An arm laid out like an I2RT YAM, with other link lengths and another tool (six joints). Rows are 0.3 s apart.
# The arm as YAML. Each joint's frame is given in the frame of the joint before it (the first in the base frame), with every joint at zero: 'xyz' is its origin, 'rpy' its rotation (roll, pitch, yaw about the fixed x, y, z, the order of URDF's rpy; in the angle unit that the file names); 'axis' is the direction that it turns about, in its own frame. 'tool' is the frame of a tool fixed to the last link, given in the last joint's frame.
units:
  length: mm
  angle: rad
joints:
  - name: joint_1
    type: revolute
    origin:
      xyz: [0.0, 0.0, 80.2]
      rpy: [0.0, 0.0, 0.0]
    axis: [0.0, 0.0, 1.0]
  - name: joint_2
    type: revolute
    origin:
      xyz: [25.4, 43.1, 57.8]
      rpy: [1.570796, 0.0, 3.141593]
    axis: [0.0, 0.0, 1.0]
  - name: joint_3
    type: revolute
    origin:
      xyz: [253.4, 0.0, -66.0]
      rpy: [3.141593, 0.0, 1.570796]
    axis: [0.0, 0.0, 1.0]
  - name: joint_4
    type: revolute
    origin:
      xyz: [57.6, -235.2, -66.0]
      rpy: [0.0, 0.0, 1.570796]
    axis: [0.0, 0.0, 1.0]
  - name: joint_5
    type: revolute
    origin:
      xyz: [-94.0, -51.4, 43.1]
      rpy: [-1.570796, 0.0, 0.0]
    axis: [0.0, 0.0, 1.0]
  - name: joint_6
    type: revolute
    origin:
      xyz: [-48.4, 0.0, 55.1]
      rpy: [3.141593, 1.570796, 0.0]
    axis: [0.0, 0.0, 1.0]
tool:
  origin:
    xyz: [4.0, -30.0, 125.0]
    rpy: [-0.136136, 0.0, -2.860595]
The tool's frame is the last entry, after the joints.
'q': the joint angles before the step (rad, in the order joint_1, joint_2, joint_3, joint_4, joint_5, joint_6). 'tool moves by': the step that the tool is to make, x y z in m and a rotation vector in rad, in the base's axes. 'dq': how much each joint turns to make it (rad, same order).
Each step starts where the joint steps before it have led.
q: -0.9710 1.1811 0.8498 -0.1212 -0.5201 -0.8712
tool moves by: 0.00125 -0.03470 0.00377 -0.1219 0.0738 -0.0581
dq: -0.0030 0.0766 0.0826 0.0061 0.1057 -0.1043
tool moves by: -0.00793 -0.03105 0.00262 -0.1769 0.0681 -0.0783
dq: -0.0016 0.0171 -0.0119 0.0965 0.1321 -0.1197
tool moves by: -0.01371 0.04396 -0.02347 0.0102 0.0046 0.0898
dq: 0.0031 -0.1487 -0.1763 0.0063 -0.0811 -0.0323
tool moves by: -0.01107 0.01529 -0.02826 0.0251 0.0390 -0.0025
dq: 0.0061 -0.0508 -0.0984 0.0001 0.0151 -0.0138
